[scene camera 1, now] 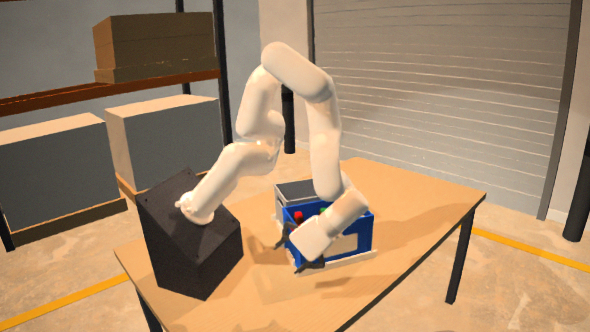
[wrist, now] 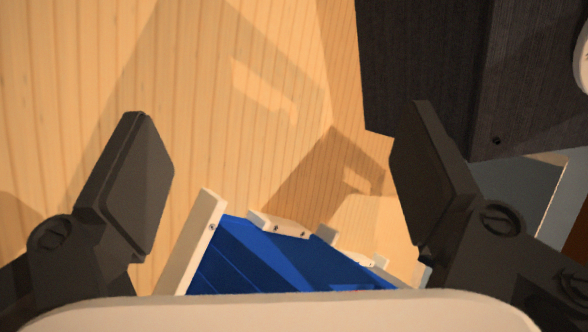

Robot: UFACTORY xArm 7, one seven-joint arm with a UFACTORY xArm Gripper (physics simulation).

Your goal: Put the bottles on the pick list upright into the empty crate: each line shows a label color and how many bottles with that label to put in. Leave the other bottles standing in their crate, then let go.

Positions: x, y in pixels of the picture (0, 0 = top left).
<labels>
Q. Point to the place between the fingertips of my gripper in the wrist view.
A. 278, 136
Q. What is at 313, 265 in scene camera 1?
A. My gripper.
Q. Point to a pale strip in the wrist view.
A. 208, 208
</labels>
